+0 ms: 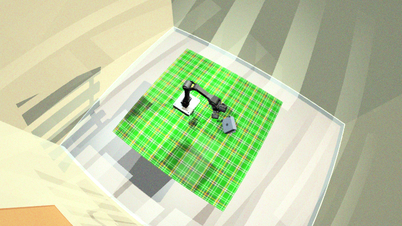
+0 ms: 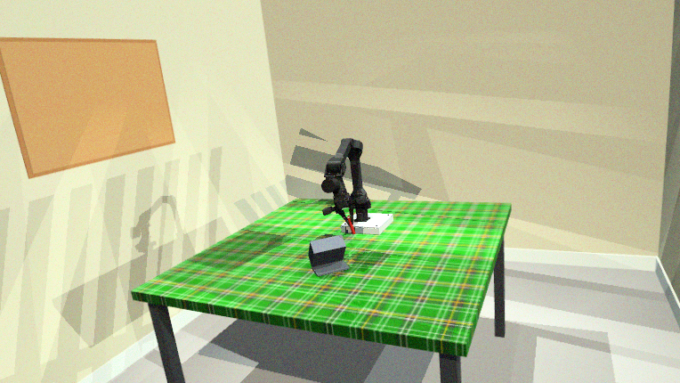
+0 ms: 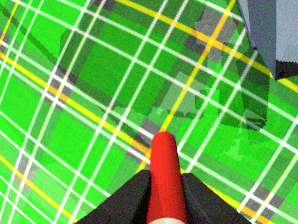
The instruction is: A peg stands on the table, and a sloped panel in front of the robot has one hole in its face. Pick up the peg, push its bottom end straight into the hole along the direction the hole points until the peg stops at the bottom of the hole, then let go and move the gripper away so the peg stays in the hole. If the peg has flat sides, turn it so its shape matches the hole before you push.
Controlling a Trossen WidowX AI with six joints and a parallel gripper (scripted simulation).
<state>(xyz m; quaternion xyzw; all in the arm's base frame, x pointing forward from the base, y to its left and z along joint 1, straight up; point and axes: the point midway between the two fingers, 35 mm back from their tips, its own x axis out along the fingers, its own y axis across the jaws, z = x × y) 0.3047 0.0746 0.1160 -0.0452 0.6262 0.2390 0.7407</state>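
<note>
My gripper tip is now 160 mm short of the grey sloped panel, 40 mm to the left of it and 50 mm above it. Also, from my gripper tip: red peg: 10 mm to the right, 20 mm above.
</note>
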